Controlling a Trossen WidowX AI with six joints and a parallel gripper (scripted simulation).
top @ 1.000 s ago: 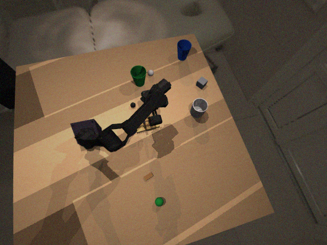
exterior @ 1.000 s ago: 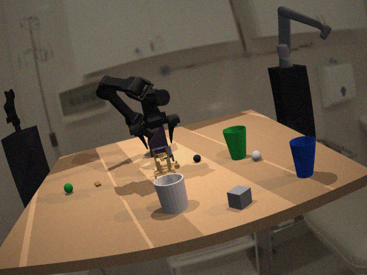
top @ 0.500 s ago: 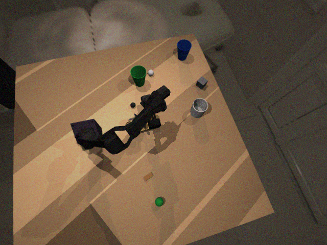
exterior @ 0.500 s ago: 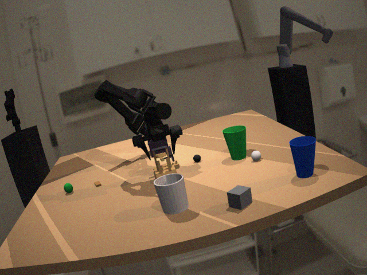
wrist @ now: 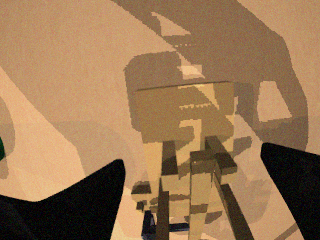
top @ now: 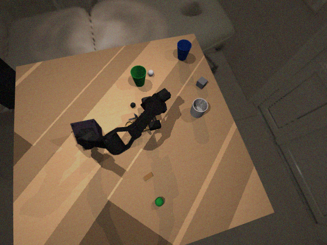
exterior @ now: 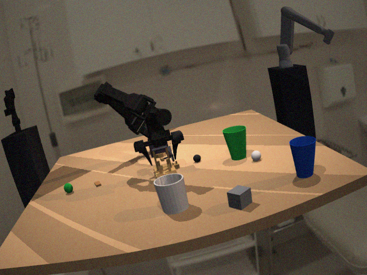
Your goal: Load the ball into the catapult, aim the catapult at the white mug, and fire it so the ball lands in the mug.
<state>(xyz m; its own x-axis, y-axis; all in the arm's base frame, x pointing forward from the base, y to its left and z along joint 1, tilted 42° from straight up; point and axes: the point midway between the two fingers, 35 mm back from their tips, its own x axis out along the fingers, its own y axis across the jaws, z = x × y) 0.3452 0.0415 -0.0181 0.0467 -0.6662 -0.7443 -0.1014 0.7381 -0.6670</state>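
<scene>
My gripper tip is 10 cm past the black ball, 13 cm to the right of it and 4 cm above it. From my gripper tip the other things lie so: green cup (3 cm behind, 29 cm to the left, 3 cm below); then white mug (29 cm ahead, 2 cm to the left, 3 cm below); then catapult (7 cm behind, 1 cm to the left, 1 cm below).
</scene>
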